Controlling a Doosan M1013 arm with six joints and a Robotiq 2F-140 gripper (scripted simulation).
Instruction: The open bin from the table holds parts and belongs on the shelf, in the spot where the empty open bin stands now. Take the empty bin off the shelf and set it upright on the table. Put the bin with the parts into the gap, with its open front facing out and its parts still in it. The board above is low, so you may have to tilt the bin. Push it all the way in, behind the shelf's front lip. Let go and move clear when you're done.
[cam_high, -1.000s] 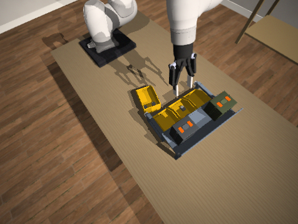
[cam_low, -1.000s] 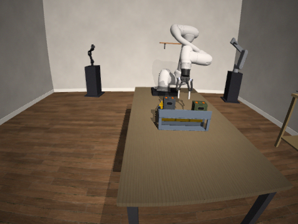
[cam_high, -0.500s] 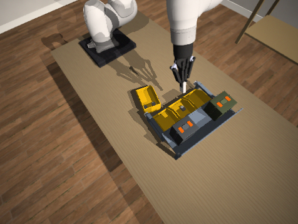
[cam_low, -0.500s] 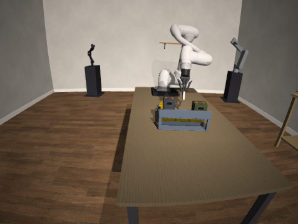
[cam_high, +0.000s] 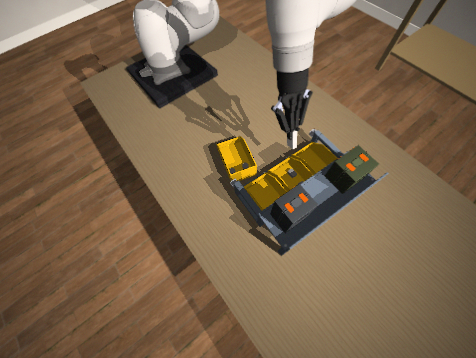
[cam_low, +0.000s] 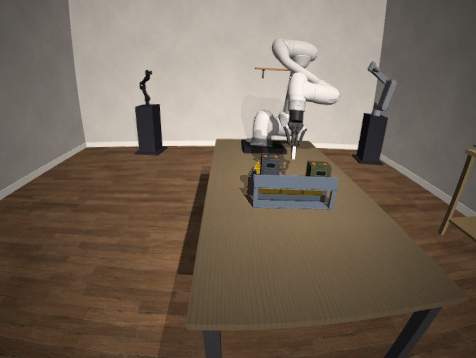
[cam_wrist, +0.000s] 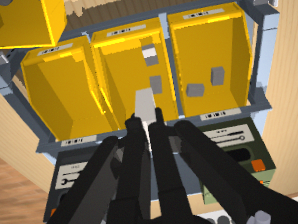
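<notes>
My hand is 18 cm above the shelf lip, 2 cm to the left of it and 2 cm past it. From my hand the other things lie so: dark grey box 18 cm ahead, 12 cm to the right, 3 cm below; then green box 17 cm ahead, 11 cm to the left, 4 cm below.
</notes>
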